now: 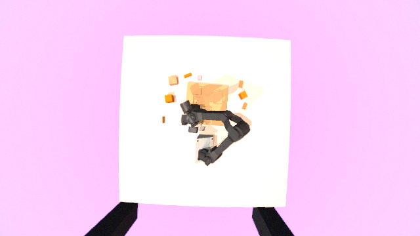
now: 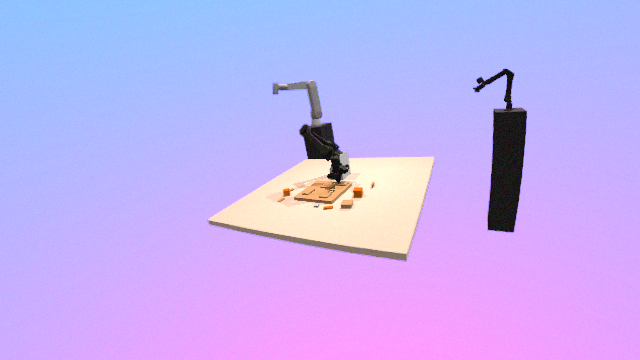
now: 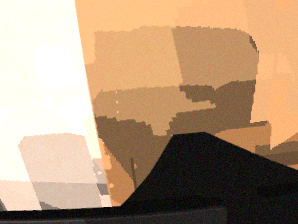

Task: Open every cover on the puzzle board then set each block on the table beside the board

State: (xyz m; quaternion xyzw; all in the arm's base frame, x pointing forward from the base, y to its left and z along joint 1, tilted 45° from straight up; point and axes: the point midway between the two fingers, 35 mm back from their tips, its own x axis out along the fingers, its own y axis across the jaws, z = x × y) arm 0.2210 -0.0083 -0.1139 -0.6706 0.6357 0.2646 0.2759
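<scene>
My gripper tip is 110 mm short of the tan puzzle board and 50 mm to the left of it. From my gripper tip the other things lie so: orange bar 310 mm ahead, 90 mm to the left, 20 mm below; orange cube 120 mm ahead, 200 mm to the left.
</scene>
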